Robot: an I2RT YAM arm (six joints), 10 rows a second.
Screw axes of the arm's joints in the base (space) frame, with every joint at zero. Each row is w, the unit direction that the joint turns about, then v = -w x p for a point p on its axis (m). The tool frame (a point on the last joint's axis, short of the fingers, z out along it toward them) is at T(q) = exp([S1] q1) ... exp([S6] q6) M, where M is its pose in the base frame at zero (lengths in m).
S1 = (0, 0, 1, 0.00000, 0.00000, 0.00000)
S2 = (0, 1, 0, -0.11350, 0.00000, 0.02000)
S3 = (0, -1, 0, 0.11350, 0.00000, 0.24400)
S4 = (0, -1, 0, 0.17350, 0.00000, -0.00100)
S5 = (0, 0, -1, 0.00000, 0.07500, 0.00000)
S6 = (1, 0, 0, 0.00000, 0.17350, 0.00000)
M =
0 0 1 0.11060
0 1 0 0.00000
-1 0 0 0.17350
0 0 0 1
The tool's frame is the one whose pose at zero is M.
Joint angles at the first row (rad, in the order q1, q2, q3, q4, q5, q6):
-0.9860 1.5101 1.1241 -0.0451 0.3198 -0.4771
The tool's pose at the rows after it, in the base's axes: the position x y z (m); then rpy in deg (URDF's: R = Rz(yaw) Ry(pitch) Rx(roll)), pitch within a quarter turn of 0, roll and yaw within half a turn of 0:
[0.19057 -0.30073 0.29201 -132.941 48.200 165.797]
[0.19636 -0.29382 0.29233 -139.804 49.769 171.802]
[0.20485 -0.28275 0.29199 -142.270 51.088 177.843]
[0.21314 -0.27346 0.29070 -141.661 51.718 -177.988]
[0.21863 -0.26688 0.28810 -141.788 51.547 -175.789]
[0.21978 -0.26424 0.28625 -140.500 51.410 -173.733]
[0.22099 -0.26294 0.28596 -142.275 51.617 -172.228]
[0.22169 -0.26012 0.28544 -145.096 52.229 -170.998]
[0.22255 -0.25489 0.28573 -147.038 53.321 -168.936]
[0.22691 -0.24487 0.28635 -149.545 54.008 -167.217]
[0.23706 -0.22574 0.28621 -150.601 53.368 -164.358]
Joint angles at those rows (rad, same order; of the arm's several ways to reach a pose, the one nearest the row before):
-0.9860 1.5316 1.1529 -0.1032 0.2012 -0.4754
-0.9819 1.5242 1.1616 -0.1533 -0.0024 -0.5012
-0.9558 1.5103 1.1496 -0.1632 -0.1176 -0.5265
-0.9239 1.5003 1.1310 -0.1443 -0.1483 -0.5384
-0.9012 1.4960 1.1182 -0.1401 -0.1626 -0.5486
-0.8943 1.4909 1.1029 -0.1220 -0.1678 -0.5628
-0.8943 1.4940 1.1104 -0.1435 -0.2182 -0.5767
-0.8940 1.4933 1.1152 -0.1723 -0.2823 -0.5866
-0.8886 1.4842 1.1107 -0.1882 -0.3452 -0.5948
-0.8642 1.4716 1.1072 -0.2157 -0.3918 -0.5980
-0.8025 1.4498 1.0935 -0.2410 -0.3917 -0.6041

